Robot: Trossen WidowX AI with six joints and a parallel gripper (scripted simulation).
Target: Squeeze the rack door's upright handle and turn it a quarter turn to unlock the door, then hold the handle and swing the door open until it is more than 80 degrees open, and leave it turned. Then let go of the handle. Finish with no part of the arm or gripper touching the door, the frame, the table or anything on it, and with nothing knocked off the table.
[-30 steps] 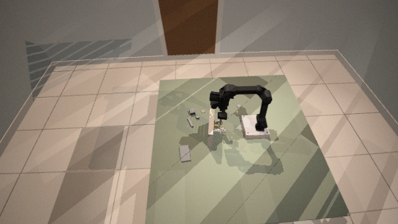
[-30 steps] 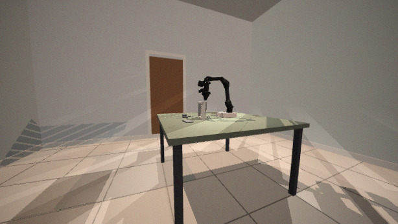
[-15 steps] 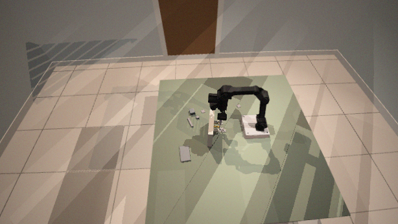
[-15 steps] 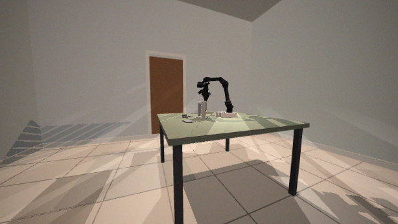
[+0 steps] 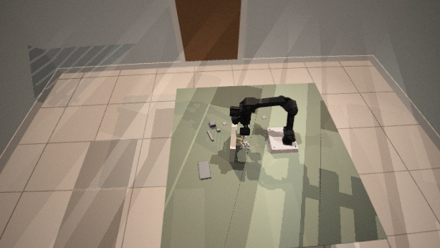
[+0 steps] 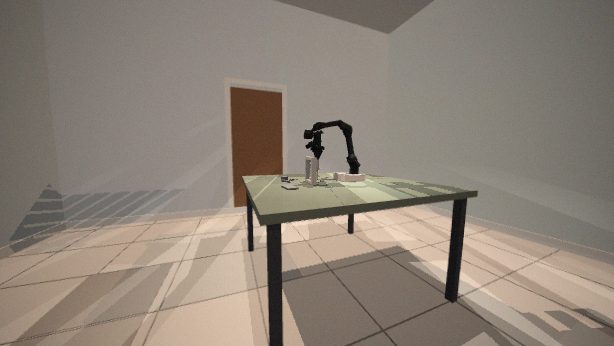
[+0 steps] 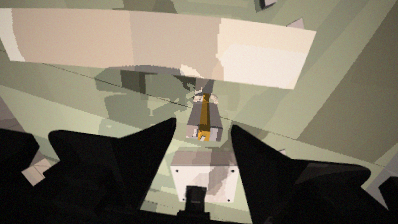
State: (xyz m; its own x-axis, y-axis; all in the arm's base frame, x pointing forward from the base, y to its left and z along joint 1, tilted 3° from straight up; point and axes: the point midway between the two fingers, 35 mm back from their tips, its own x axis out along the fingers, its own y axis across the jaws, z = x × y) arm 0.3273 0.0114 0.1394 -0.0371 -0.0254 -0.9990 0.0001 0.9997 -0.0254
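My gripper tip is 6 cm above the door handle and 1 cm past it. Also, from my gripper tip: flat grey slab 25 cm ahead, 24 cm to the left, 17 cm below; grey block 24 cm ahead, 16 cm below, 15 cm to the right; short bar 24 cm ahead, 17 cm below, 4 cm to the right.
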